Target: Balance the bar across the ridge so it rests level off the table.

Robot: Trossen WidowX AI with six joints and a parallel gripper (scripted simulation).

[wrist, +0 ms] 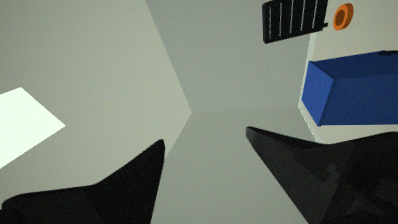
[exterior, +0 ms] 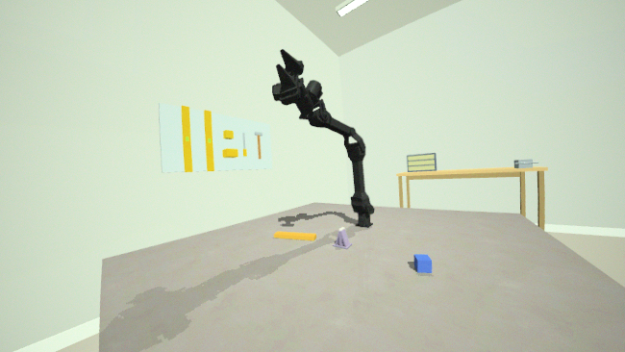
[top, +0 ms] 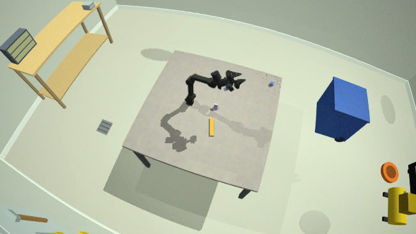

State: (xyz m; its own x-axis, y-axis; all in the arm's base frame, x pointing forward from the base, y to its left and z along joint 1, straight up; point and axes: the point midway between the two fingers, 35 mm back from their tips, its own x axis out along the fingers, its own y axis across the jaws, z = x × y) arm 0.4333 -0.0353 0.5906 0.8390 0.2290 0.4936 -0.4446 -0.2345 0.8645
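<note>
Right now the yellow bar is 600 mm below my gripper tip, 180 mm behind it and 160 mm to the right of it.
</note>
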